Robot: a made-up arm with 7 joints.
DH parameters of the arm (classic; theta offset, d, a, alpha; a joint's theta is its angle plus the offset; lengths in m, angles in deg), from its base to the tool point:
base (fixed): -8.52 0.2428 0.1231 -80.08
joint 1: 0 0.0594 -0.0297 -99.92
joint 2: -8.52 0.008 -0.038 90
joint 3: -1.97 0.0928 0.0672 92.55
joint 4: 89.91 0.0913 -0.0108 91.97
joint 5: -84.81 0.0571 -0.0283 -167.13
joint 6: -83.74 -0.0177 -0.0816 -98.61
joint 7: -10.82 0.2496 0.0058 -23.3
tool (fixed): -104.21 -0.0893 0 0
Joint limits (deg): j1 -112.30..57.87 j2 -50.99..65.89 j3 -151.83..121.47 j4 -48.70..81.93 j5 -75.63..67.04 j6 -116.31..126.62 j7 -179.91..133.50
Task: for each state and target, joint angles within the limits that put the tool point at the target. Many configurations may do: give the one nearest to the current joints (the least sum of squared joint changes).
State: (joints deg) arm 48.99 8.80 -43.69 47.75 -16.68 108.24 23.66
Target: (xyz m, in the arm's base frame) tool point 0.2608 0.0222 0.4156
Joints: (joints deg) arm 24.60 -5.62 -40.56 46.49 12.19 68.95 31.85
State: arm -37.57 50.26 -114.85 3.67 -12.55 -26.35 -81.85
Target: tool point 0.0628 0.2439 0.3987
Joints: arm -37.05 42.61 -119.07 -6.37 6.14 -63.24 -92.15
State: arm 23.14 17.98 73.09 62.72 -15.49 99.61 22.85
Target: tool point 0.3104 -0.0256 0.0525
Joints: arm 18.76 34.12 77.33 66.46 -12.73 104.99 19.62
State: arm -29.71 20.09 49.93 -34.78 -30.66 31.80 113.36
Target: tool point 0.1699 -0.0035 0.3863
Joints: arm -30.68 -11.61 52.95 -42.95 -51.02 49.32 108.66
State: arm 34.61 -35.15 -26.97 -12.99 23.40 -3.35 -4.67
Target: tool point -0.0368 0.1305 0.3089
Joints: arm 57.87 -50.99 26.31 5.14 40.40 -8.58 -8.86
